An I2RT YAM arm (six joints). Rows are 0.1 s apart.
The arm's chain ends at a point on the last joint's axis. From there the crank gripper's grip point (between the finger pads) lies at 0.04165 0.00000 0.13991 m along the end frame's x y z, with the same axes.
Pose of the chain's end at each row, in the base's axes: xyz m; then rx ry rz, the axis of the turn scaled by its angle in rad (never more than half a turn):
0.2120 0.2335 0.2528 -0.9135 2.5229 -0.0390
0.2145 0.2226 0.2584 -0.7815 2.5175 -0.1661
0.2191 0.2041 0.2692 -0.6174 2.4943 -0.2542
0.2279 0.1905 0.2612 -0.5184 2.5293 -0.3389
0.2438 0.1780 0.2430 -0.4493 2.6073 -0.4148
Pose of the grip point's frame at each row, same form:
0.2433 0.2254 0.1104 -0.9135 2.5229 -0.0390
0.2537 0.2034 0.1191 -0.7815 2.5175 -0.1661
0.2660 0.1773 0.1336 -0.6174 2.4943 -0.2542
0.2715 0.1541 0.1267 -0.5184 2.5293 -0.3389
0.2766 0.1328 0.1081 -0.4493 2.6073 -0.4148

